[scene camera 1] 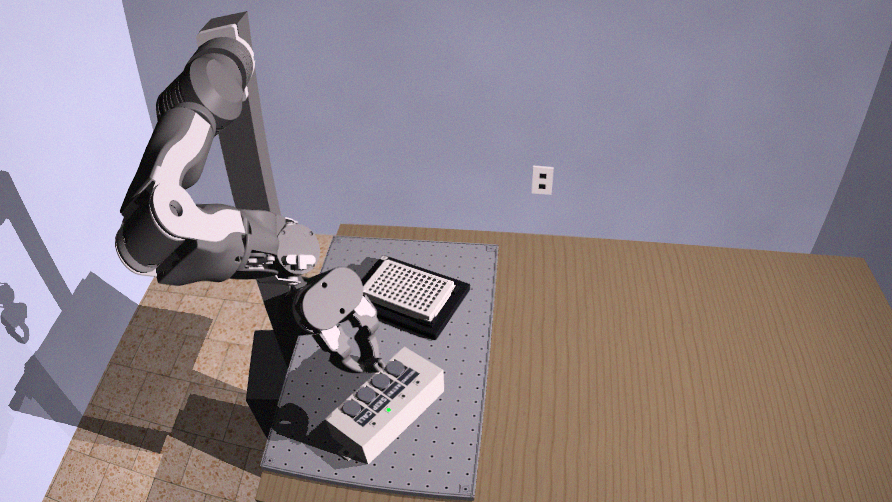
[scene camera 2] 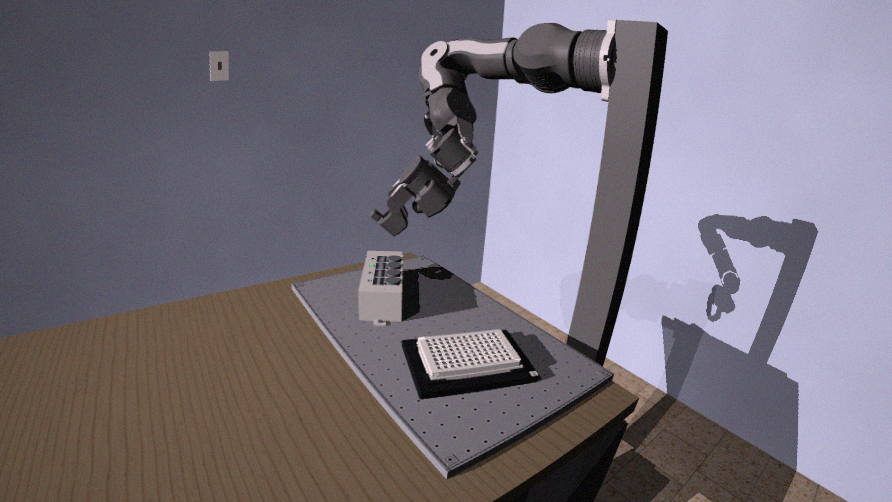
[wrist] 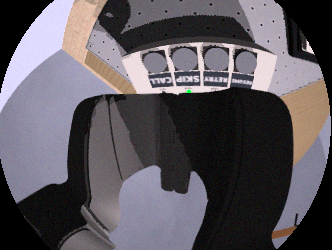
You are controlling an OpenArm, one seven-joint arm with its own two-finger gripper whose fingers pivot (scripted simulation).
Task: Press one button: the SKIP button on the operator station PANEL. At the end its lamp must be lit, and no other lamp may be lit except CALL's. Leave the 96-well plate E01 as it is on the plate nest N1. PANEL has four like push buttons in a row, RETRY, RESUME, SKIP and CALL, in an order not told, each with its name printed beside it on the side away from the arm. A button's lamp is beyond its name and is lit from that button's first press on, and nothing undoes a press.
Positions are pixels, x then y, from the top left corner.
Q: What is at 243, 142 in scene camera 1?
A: A dark mounting column.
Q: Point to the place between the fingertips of my gripper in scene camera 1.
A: At 372, 369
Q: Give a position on a 96-well plate E01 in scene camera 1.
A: At 410, 287
